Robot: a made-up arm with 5 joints. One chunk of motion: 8 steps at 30 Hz.
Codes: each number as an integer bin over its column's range. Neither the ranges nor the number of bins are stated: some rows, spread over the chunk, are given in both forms.
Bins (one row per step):
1: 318 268 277 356 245 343
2: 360 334 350 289 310 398
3: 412 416 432 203 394 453
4: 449 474 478 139 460 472
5: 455 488 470 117 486 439
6: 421 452 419 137 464 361
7: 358 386 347 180 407 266
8: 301 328 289 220 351 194
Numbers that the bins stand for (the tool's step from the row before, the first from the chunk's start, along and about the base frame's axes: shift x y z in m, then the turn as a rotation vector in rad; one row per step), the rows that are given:
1: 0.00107 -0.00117 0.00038 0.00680 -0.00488 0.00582
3: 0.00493 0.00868 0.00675 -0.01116 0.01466 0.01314
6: 0.00530 0.01107 0.00622 -0.01891 0.02384 0.00702
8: 0.00037 0.00282 0.00088 -0.00917 0.00902 -0.00409
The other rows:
2: 0.00279 0.00322 0.00338 -0.00107 0.00365 0.00948
4: 0.00645 0.01254 0.00864 -0.01868 0.02331 0.01441
5: 0.00670 0.01347 0.00832 -0.02126 0.02672 0.01221
7: 0.00271 0.00668 0.00326 -0.01386 0.01636 0.00070

